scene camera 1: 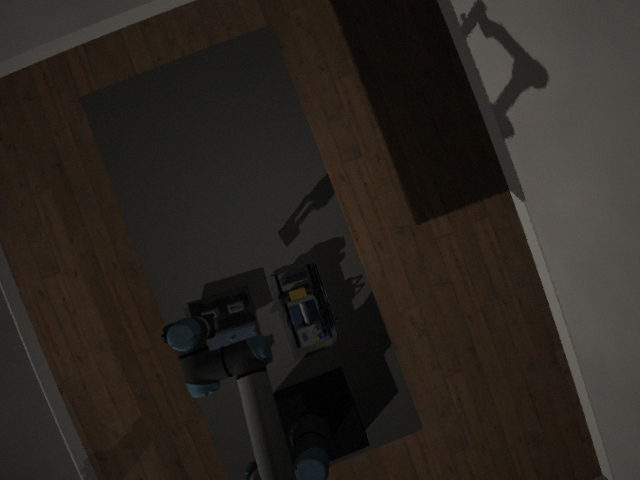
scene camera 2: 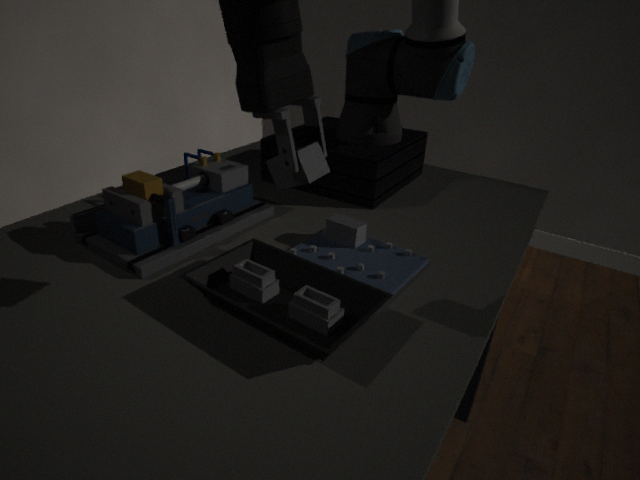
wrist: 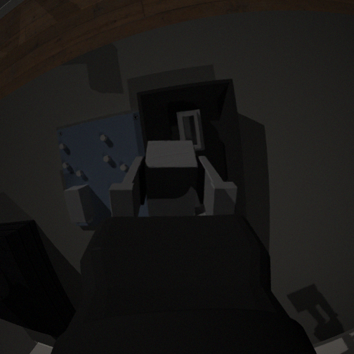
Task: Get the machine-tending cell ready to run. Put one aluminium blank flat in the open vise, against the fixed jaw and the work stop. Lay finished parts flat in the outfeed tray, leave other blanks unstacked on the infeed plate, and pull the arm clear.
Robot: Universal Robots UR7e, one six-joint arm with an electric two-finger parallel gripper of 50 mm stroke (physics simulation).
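Frame: origin at the arm's base, x right, y back, z down, level; metres.
Seen in the pictures: gripper, fingertip midpoint: [scene camera 2: 305,163]; arm's base at its link origin: [scene camera 1: 310,433] [scene camera 2: 368,136].
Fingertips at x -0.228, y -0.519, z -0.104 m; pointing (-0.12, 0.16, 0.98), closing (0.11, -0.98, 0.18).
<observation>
Pixels of each thing's top centre, then the offset from my fingertips to it. "*": a spot on its surface instead.
- grey blank at its top centre: [scene camera 2: 297,138] dx +0.013, dy +0.003, dz -0.024 m
- blue infeed plate at its top centre: [scene camera 2: 351,259] [scene camera 1: 236,349] dx +0.028, dy +0.158, dz +0.199 m
- dark outfeed tray at a spot on its surface: [scene camera 2: 356,291] * dx -0.047, dy +0.054, dz +0.174 m
- blue vise at its top centre: [scene camera 2: 174,175] [scene camera 1: 304,310] dx +0.334, dy +0.062, dz +0.108 m
- yellow block at its top centre: [scene camera 2: 141,176] [scene camera 1: 297,294] dx +0.327, dy -0.005, dz +0.091 m
- grey base with raised rails, surface spot: [scene camera 2: 206,240] * dx +0.238, dy +0.044, dz +0.193 m
My gripper [scene camera 2: 310,163] [wrist: 170,170] is shut on a grey blank [scene camera 2: 281,169] [wrist: 171,153], held tilted in the air; in the wrist view it overlaps the tray and plate. Scene camera 1 hides the fingers. Another blank [scene camera 2: 345,230] [wrist: 79,204] rests on the blue infeed plate [scene camera 2: 400,268] [wrist: 120,130] [scene camera 1: 232,336]. Two pocketed finished parts [scene camera 2: 253,279] [scene camera 2: 315,306] [scene camera 1: 236,307] [wrist: 190,129] lie apart in the dark outfeed tray [scene camera 2: 356,291] [wrist: 236,130]. The blue vise [scene camera 2: 227,195] [scene camera 1: 302,311] has grey jaws; a yellow block [scene camera 2: 142,184] [scene camera 1: 297,294] sits at its near jaw. Its jaw gap is mostly hidden.
The vise stands on a grey base with raised rails [scene camera 2: 206,240]. Blue hoses [scene camera 2: 193,155] and yellow fittings rise at its far end. The robot's dark pedestal [scene camera 2: 392,165] [scene camera 1: 346,408] stands behind the infeed plate. The outfeed tray has raised walls and adjoins the plate.
</observation>
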